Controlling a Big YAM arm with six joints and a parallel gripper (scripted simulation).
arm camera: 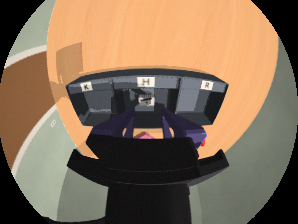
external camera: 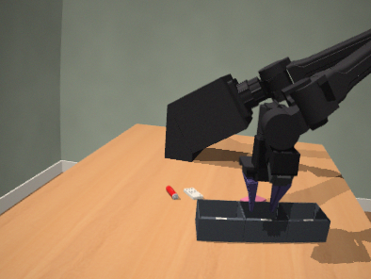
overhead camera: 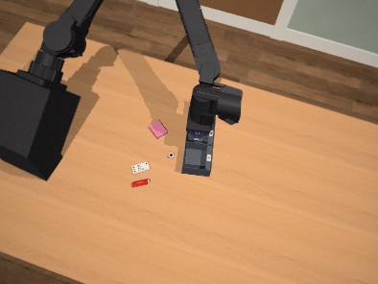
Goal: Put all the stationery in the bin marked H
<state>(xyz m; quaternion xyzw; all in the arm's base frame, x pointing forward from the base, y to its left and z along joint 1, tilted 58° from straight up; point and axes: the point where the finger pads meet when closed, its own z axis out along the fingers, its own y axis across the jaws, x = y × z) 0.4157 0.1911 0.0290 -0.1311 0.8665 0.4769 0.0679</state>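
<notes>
The dark three-part bin row lies 3 cm below my hand and 1 cm ahead of it. From my hand the other things lie so: black-and-white ring (9 cm to the right, 5 cm behind, 4 cm below); white domino-like tile (17 cm to the right, 11 cm behind, 4 cm below); pink sticky-note pad (12 cm behind, 4 cm below, 3 cm to the right).
</notes>
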